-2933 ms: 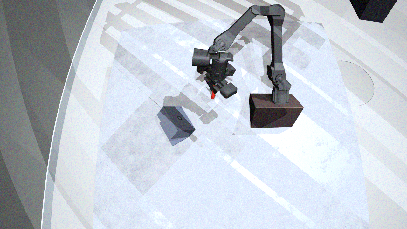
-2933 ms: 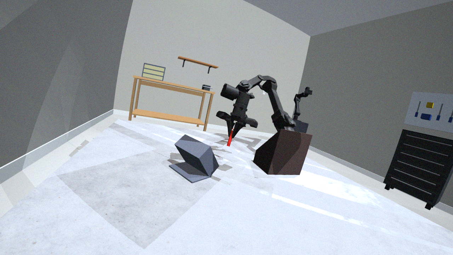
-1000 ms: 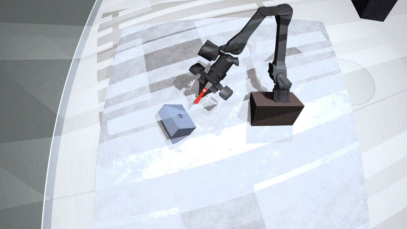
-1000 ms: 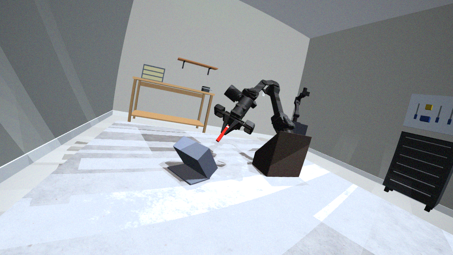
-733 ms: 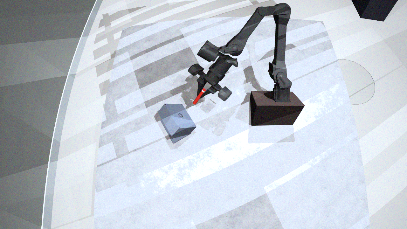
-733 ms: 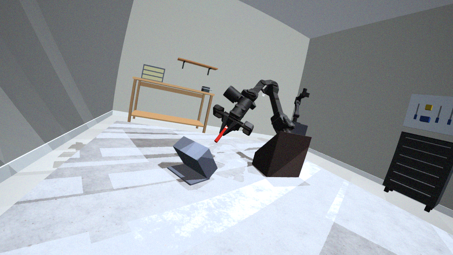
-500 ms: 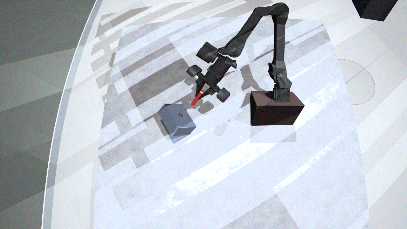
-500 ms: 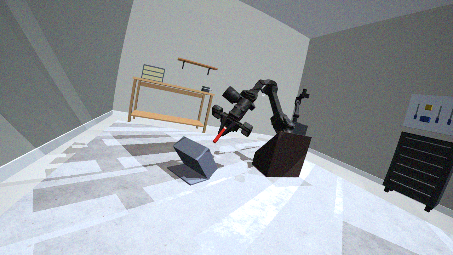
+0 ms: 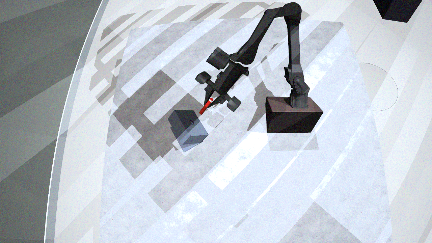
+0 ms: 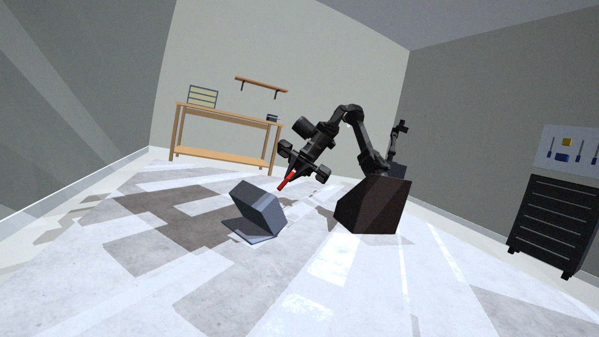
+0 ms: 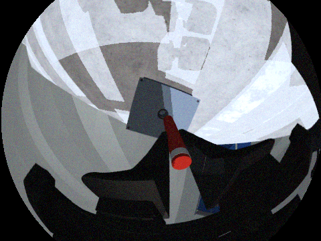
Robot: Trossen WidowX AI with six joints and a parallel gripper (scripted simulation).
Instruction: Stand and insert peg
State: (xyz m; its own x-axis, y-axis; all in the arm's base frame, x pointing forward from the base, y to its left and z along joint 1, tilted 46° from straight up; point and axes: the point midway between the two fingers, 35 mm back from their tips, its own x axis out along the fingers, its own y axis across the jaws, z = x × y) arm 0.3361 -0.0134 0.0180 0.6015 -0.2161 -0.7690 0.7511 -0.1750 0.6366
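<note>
The sloped panel is 80 mm ahead of my gripper tip, 50 mm to the left of it and 80 mm below it. The rest, counted from my gripper tip: red peg: 10 mm behind, 10 mm to the right, 10 mm above.
</note>
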